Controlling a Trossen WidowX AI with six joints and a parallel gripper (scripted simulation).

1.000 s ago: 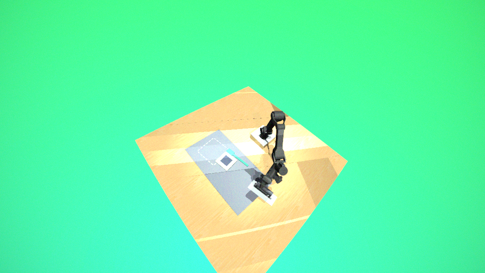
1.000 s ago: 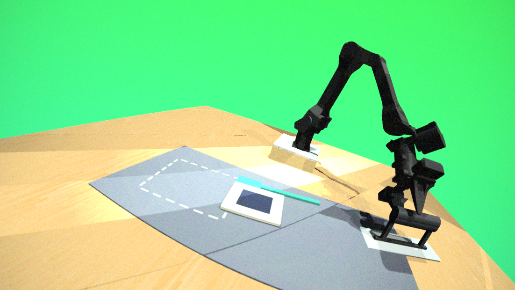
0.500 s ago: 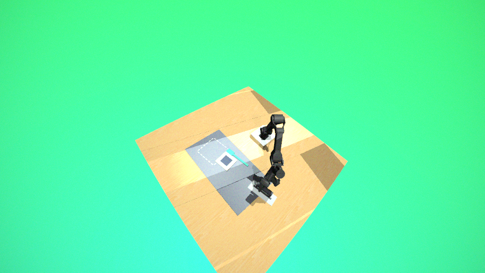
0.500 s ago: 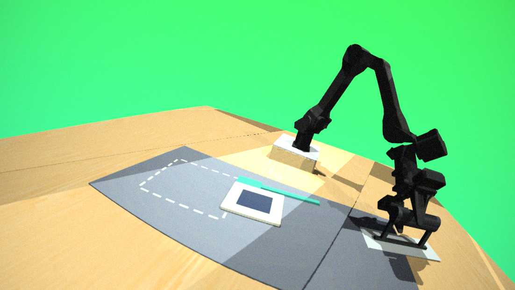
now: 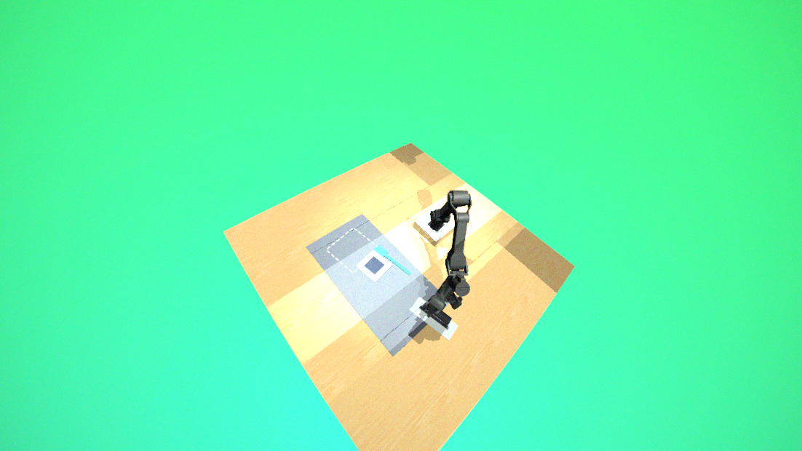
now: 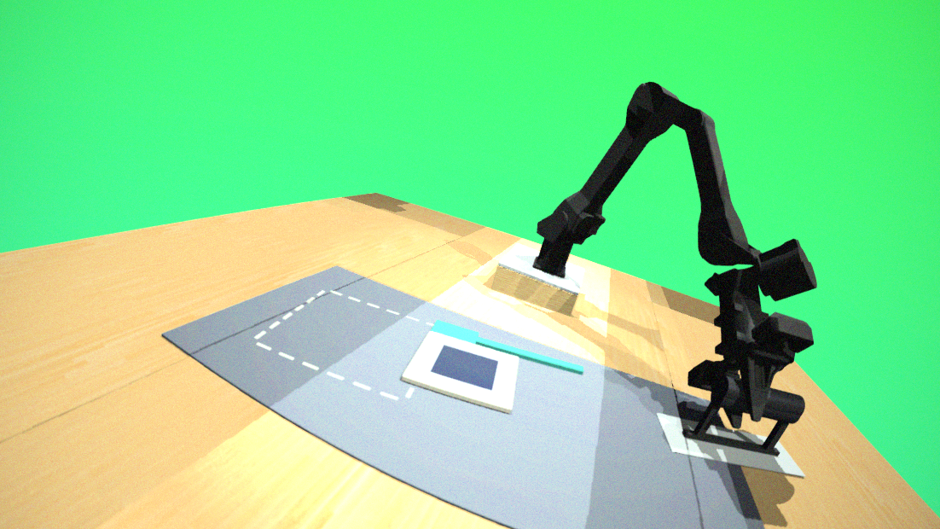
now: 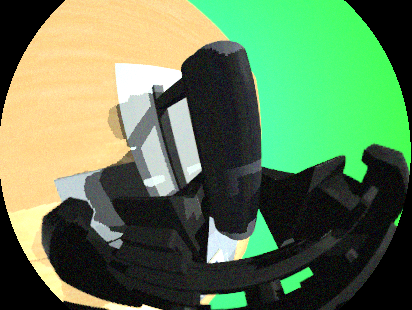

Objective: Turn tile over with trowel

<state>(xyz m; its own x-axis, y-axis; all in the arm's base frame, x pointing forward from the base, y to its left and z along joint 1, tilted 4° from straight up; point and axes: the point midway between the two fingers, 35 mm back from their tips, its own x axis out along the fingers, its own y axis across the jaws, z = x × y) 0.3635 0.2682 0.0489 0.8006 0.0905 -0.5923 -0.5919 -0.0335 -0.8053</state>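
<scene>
My gripper tip is 1 cm short of the grey mat, 30 cm to the left of it and 7 cm above it. Round my gripper tip: tile: 2 cm behind, 34 cm to the right, 4 cm below; then small trowel: 3 cm behind, 1 cm below; then thin teal strip: 10 cm behind, 32 cm to the right, 5 cm below.
</scene>
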